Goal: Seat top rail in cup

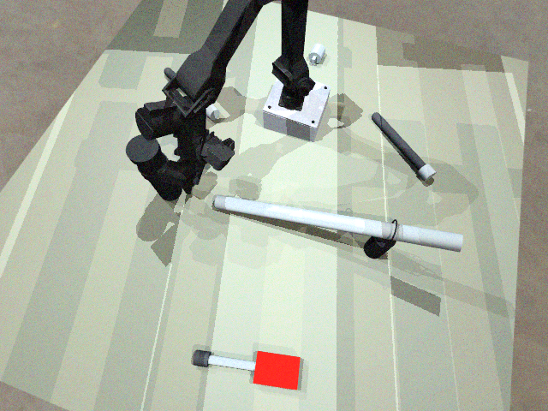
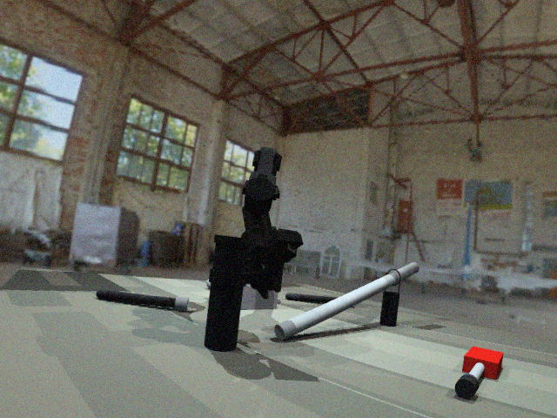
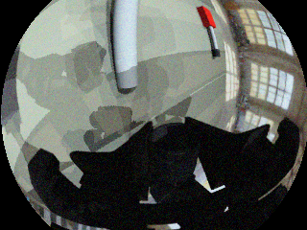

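The dark rail-end cup is 30 mm above my gripper tip, 20 mm to the right of it and 20 mm behind it. Round my gripper tip: red-headed mallet (340 mm ahead, 190 mm to the left, 80 mm below); then short dark post (450 mm to the left, 20 mm ahead, 10 mm above).
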